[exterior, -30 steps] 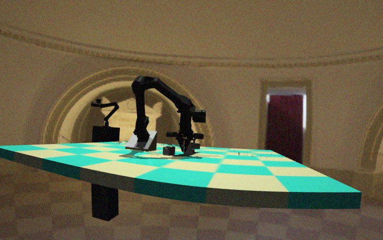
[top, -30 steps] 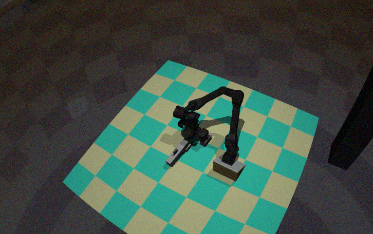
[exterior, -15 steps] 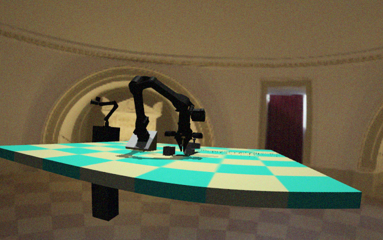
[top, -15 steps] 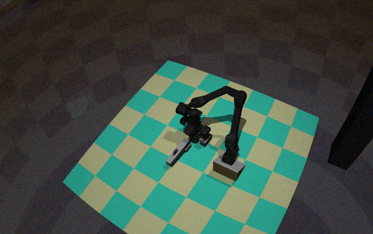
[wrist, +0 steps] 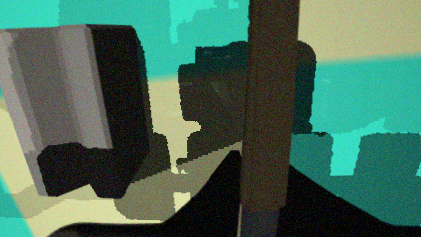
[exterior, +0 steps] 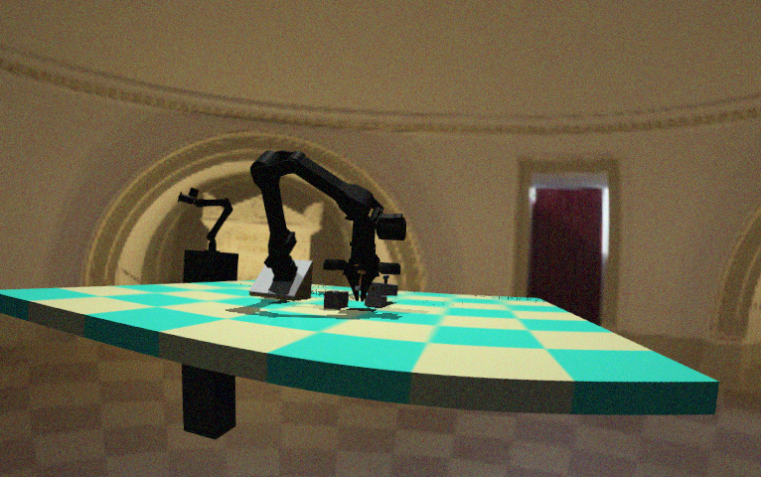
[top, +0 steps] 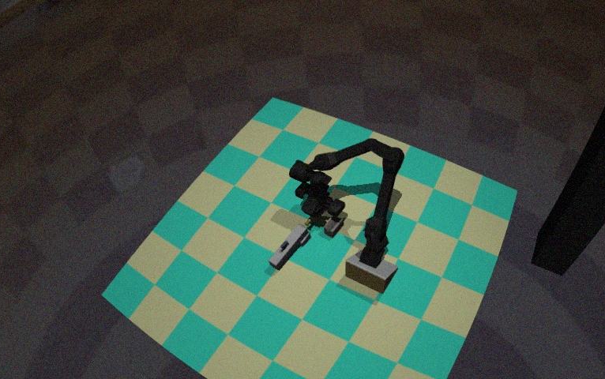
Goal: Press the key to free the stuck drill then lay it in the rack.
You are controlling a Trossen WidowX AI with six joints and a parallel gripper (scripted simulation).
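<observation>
Now: the rack 70 mm behind my gripper tip and 30 mm to the left of it. The rest, counted from my gripper tip: dark key (20 mm ahead, 210 mm to the left, 30 mm above); drill (40 mm to the left, 30 mm above).
</observation>
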